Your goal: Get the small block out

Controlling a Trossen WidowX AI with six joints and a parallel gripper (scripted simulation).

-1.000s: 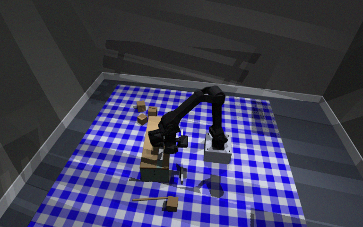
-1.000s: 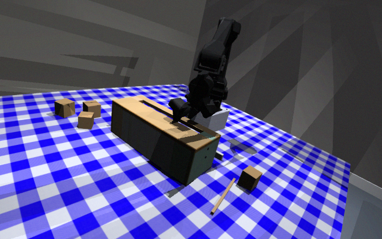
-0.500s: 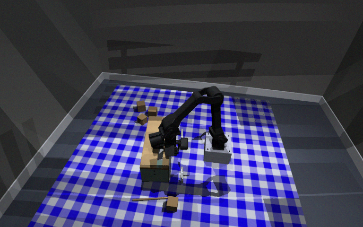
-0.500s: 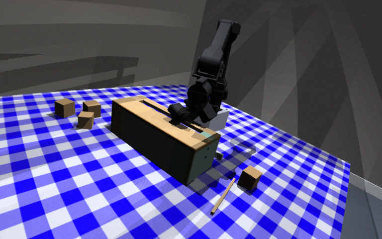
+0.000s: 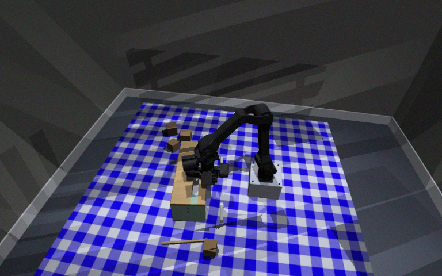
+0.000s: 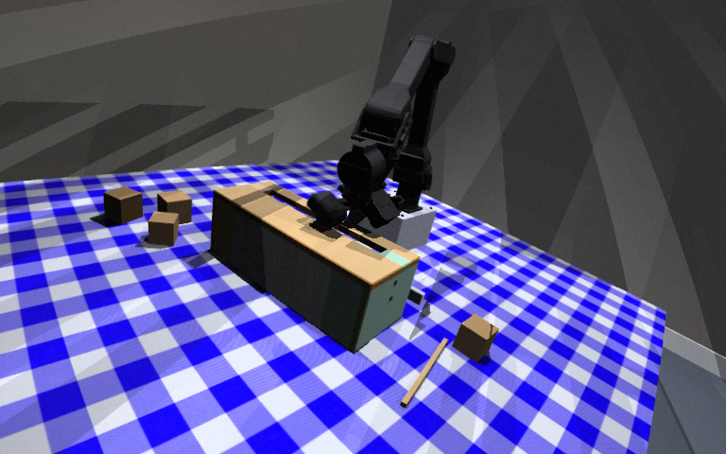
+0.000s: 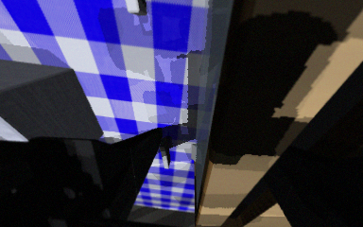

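Right now the bluish-grey block is 50 mm ahead of my gripper tip and 20 mm to the right of it. Also, from my gripper tip: thin brown stick 290 mm to the left, 80 mm below, 60 mm ahead.
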